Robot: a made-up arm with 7 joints. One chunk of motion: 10 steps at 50 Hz.
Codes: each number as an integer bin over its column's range. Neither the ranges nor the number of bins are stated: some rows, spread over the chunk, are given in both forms.
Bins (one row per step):
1: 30 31 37 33 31 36 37
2: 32 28 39 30 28 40 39
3: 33 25 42 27 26 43 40
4: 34 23 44 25 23 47 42
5: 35 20 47 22 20 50 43
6: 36 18 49 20 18 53 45
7: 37 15 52 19 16 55 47
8: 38 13 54 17 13 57 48
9: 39 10 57 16 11 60 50
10: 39 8 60 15 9 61 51
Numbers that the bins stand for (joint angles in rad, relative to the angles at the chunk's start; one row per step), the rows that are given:
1: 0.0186 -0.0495 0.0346 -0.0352 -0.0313 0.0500 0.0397
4: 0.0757 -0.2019 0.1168 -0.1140 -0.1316 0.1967 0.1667
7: 0.1186 -0.3543 0.2108 -0.1730 -0.2194 0.3033 0.2937
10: 0.1471 -0.4876 0.3048 -0.2124 -0.3071 0.3833 0.3952
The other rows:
2: 0.0471 -0.1067 0.0581 -0.0648 -0.0689 0.1033 0.0905
3: 0.0614 -0.1638 0.0933 -0.0943 -0.0940 0.1433 0.1159
5: 0.0900 -0.2590 0.1521 -0.1435 -0.1692 0.2367 0.1921
6: 0.1043 -0.2971 0.1756 -0.1632 -0.1943 0.2767 0.2429
8: 0.1329 -0.3924 0.2343 -0.1927 -0.2570 0.3300 0.3190
9: 0.1471 -0.4495 0.2695 -0.2025 -0.2821 0.3700 0.3698

